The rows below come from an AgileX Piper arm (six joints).
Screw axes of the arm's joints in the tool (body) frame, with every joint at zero. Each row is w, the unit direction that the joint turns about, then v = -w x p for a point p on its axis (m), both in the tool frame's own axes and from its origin. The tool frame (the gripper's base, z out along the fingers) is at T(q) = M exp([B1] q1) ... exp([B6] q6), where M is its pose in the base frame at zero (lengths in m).
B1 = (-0.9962, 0, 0.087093, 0.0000, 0.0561, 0.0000)
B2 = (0, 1, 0, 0.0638, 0.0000, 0.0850)
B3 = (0, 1, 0, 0.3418, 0.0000, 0.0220)
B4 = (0, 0, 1, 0.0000, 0.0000, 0.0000)
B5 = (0, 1, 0, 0.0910, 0.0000, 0.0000)
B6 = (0, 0, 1, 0.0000, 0.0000, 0.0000)
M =
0.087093 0 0.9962 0.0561
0 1 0 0.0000
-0.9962 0 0.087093 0.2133
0 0 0 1
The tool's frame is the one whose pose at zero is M.
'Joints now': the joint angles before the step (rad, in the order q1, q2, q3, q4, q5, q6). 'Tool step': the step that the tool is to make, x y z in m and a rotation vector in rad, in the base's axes. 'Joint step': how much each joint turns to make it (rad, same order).
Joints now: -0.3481 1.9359 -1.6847 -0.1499 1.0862 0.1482
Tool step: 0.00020 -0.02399 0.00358 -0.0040 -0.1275 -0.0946
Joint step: -0.0584 0.0000 0.0000 0.0215 -0.1148 0.0526
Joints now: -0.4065 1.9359 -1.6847 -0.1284 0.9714 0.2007
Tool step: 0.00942 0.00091 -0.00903 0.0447 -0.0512 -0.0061
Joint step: -0.0005 0.0261 -0.0018 0.0613 -0.0539 0.0000
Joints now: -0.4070 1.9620 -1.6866 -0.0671 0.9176 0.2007
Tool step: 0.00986 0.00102 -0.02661 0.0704 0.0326 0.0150
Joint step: 0.0000 0.0633 -0.0044 0.0670 -0.0019 -0.0325
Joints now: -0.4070 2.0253 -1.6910 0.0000 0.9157 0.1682
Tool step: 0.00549 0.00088 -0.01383 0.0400 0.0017 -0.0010
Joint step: 0.0000 0.0323 0.0000 0.0419 -0.0148 -0.0111
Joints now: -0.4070 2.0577 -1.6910 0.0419 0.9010 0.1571
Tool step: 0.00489 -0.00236 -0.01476 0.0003 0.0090 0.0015
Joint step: 0.0000 0.0348 -0.0001 -0.0023 -0.0263 -0.0020
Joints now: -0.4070 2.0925 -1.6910 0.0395 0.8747 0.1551
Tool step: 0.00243 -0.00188 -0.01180 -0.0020 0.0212 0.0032
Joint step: 0.0000 0.0274 -0.0016 -0.0107 -0.0071 0.0000
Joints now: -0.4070 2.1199 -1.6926 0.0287 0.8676 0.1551
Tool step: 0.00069 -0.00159 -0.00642 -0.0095 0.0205 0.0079
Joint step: 0.0000 0.0154 -0.0026 -0.0171 0.0023 -0.0022
